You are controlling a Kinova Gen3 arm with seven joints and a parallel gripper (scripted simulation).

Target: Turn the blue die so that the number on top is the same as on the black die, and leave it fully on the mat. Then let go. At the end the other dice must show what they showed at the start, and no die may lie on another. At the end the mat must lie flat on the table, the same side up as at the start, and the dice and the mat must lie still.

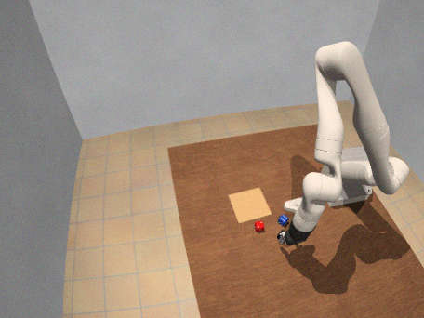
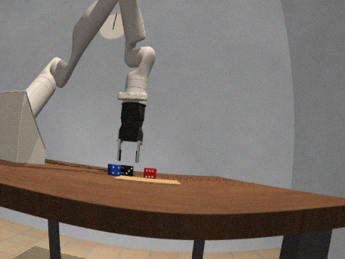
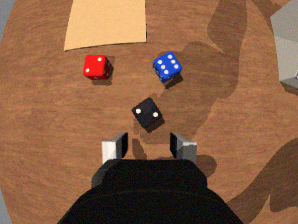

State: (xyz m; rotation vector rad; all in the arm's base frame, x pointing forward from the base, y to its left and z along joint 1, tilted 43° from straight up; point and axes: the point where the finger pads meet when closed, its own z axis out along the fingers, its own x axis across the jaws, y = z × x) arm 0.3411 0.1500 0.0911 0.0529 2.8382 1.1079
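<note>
Now: the black die 30 mm to the right of my hand and 40 mm below it. Round my hand: red die: 80 mm ahead, 100 mm to the right, 40 mm below; tan mat: 80 mm ahead, 210 mm to the right, 60 mm below; blue die: 20 mm behind, 100 mm to the right, 40 mm below.
</note>
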